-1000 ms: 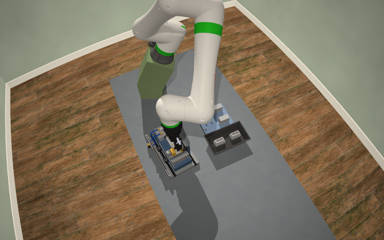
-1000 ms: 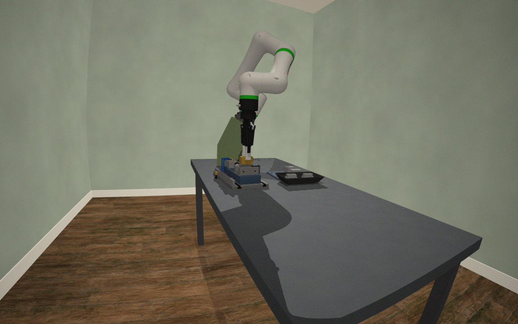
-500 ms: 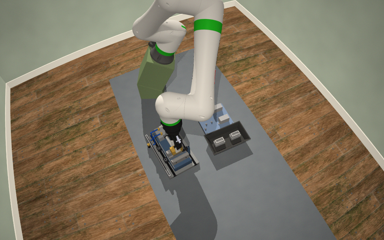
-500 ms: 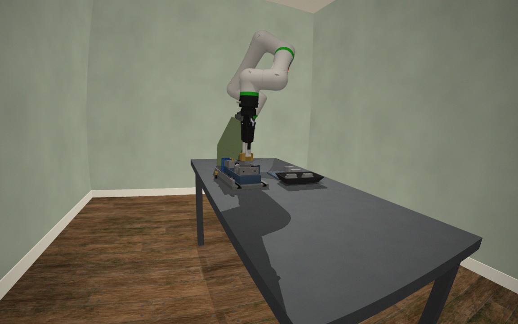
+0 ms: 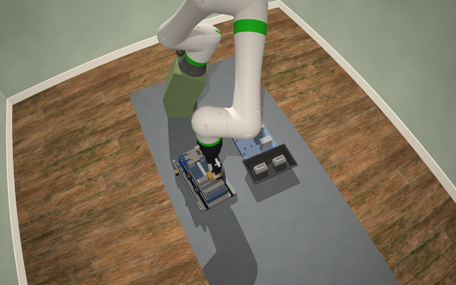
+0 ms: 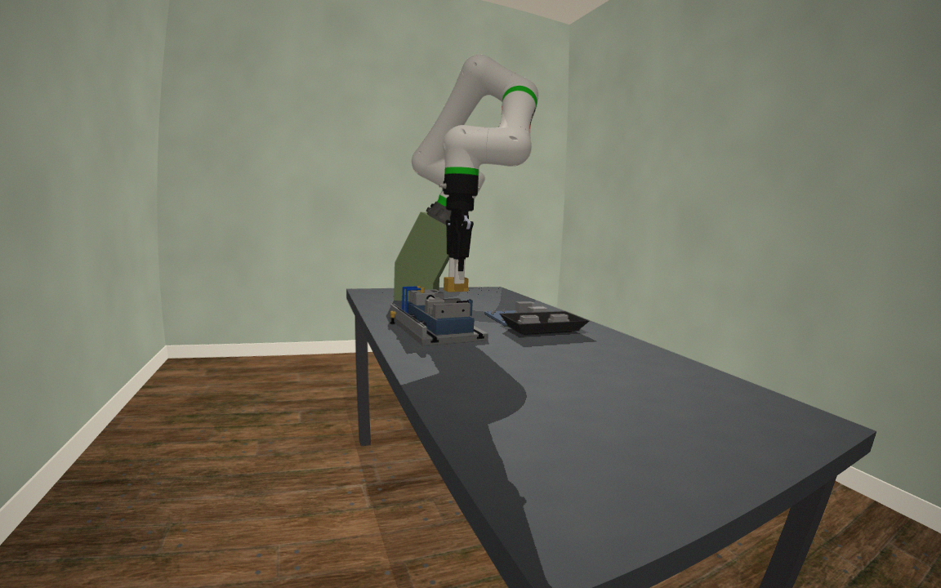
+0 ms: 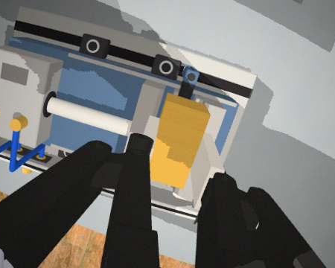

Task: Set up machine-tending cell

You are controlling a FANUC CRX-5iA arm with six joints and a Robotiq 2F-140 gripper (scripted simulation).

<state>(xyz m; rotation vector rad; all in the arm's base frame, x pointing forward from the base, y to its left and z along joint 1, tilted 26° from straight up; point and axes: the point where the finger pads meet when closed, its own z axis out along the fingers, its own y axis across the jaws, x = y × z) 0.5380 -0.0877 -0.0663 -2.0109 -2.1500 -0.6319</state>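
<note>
Right now my hand is 28 cm to the right of the infeed plate, 18 cm above it and 16 cm past it. From my hand the other things lie so: brass blank (4 cm below); then work stop rod (9 cm below, 2 cm to the left); then moving jaw (10 cm below, 3 cm to the right, 3 cm behind).
</note>
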